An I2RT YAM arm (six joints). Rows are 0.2 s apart.
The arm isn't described. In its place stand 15 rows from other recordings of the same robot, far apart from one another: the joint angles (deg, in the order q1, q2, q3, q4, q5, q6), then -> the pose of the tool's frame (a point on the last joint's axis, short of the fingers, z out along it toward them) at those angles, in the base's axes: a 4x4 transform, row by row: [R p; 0 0 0 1], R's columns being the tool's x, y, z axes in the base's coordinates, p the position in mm.
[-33.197, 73.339, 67.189, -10.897, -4.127, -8.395] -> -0.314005, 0.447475, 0.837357, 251.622; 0.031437, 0.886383, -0.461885, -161.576; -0.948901, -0.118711, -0.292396, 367.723; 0, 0, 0, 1
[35.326, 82.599, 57.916, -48.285, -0.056, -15.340] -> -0.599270, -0.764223, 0.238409, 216.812; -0.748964, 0.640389, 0.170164, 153.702; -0.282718, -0.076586, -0.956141, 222.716; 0, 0, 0, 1
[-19.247, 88.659, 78.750, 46.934, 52.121, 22.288] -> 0.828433, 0.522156, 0.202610, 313.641; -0.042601, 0.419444, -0.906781, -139.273; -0.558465, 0.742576, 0.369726, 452.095; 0, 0, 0, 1
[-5.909, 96.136, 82.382, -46.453, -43.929, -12.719] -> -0.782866, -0.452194, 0.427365, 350.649; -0.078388, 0.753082, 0.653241, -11.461; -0.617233, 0.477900, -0.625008, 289.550; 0, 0, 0, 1
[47.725, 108.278, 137.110, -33.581, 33.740, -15.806] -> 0.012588, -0.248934, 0.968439, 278.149; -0.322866, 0.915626, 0.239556, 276.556; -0.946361, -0.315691, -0.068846, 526.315; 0, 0, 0, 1
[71.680, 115.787, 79.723, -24.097, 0.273, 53.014] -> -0.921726, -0.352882, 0.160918, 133.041; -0.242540, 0.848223, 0.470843, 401.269; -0.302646, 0.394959, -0.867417, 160.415; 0, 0, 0, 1
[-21.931, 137.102, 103.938, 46.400, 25.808, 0.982] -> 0.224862, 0.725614, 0.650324, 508.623; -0.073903, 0.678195, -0.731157, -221.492; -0.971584, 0.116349, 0.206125, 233.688; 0, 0, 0, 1
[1.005, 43.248, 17.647, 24.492, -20.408, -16.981] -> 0.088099, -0.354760, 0.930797, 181.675; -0.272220, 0.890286, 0.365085, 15.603; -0.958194, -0.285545, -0.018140, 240.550; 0, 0, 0, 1
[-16.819, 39.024, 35.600, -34.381, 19.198, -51.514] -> -0.773718, -0.134463, 0.619096, 138.357; -0.538385, 0.654624, -0.530669, -54.052; -0.333920, -0.743900, -0.578887, 259.020; 0, 0, 0, 1
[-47.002, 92.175, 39.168, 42.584, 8.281, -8.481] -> -0.243016, 0.793188, 0.558387, 223.202; 0.046619, 0.584529, -0.810032, -246.890; -0.968901, -0.170820, -0.179028, 197.970; 0, 0, 0, 1
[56.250, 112.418, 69.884, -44.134, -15.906, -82.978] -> 0.734616, -0.649308, -0.196818, 185.263; -0.618622, -0.760139, 0.198736, 294.828; -0.278650, -0.024238, -0.960087, 128.082; 0, 0, 0, 1
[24.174, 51.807, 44.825, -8.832, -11.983, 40.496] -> -0.567549, -0.281764, 0.773626, 190.333; 0.441549, 0.688909, 0.574838, 93.537; -0.694927, 0.667843, -0.266577, 321.105; 0, 0, 0, 1
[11.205, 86.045, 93.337, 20.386, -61.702, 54.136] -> -0.427571, -0.871344, 0.240712, 305.523; 0.306946, 0.110520, 0.945288, 92.478; -0.850275, 0.478063, 0.220201, 509.696; 0, 0, 0, 1
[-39.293, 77.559, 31.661, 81.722, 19.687, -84.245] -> -0.758172, 0.531677, 0.377485, 196.637; -0.590065, -0.313070, -0.744185, -176.401; -0.277487, -0.786960, 0.551085, 300.054; 0, 0, 0, 1
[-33.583, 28.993, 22.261, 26.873, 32.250, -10.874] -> 0.114720, 0.923393, 0.366312, 103.765; -0.267683, 0.383841, -0.883749, -91.700; -0.956653, 0.003328, 0.291211, 308.176; 0, 0, 0, 1
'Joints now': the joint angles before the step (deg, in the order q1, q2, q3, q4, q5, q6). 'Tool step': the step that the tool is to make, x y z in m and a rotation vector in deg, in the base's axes. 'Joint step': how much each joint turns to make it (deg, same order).
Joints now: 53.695 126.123 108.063 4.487 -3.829 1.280
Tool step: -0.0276 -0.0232 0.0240 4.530 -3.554 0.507
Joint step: 1.016 -9.213 -11.254 7.786 0.542 -0.135
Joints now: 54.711 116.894 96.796 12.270 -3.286 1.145
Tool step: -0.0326 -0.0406 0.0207 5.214 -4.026 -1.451
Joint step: 0.567 -11.974 -14.604 9.206 2.034 -0.146
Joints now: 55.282 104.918 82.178 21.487 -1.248 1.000
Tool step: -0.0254 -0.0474 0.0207 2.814 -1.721 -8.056
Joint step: -0.180 -11.886 -10.535 1.940 7.876 0.139
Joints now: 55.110 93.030 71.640 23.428 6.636 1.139
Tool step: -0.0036 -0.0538 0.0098 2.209 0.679 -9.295
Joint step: -4.044 -9.835 -7.723 -1.021 5.331 1.651
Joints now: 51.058 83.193 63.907 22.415 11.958 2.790
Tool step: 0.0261 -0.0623 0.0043 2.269 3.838 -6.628
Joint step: -11.085 -5.856 -3.041 -4.665 -4.284 4.560
